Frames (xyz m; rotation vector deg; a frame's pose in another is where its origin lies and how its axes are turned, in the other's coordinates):
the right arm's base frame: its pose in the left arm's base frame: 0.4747 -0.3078 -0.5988 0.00 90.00 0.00
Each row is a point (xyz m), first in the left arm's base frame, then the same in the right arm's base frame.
Working: the left arm's base frame: its pose in the right arm's base frame: -0.5988 0.3078 -0.4747 0.00 -90.00 0.00

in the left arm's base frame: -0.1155 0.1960 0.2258
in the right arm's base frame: -0.8246 0.5038 -0.5902
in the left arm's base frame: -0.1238 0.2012 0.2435
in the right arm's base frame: -0.8423 0.5090 -0.5985
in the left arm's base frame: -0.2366 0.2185 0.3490
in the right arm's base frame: -0.9478 0.5263 -0.7113
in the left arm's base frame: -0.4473 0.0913 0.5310
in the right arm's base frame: -1.1298 0.3991 -0.9220
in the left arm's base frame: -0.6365 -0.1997 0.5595
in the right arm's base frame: -1.1583 0.1081 -1.1112
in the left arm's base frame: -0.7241 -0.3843 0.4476
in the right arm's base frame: -1.0464 -0.0765 -1.1988
